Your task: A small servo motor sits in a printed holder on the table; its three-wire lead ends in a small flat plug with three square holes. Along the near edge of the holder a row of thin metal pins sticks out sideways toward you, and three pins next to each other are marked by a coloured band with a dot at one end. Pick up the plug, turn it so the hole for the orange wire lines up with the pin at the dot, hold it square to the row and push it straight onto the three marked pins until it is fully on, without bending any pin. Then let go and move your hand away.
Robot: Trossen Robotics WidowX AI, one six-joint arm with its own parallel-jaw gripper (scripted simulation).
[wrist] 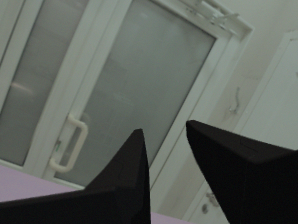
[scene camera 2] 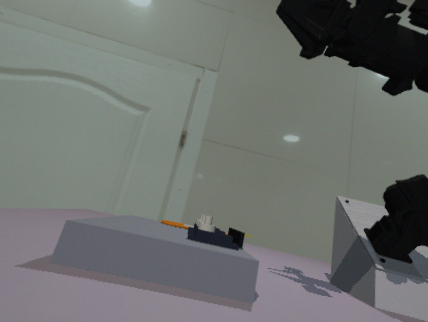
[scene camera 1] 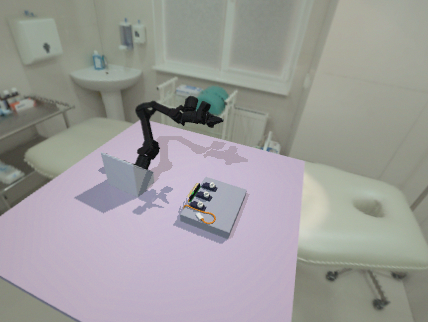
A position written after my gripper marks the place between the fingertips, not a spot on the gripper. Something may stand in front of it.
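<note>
My gripper (wrist: 164, 132) is here in my sight. And there is a grey printed holder (scene camera 2: 135, 247), which I can see too.
</note>
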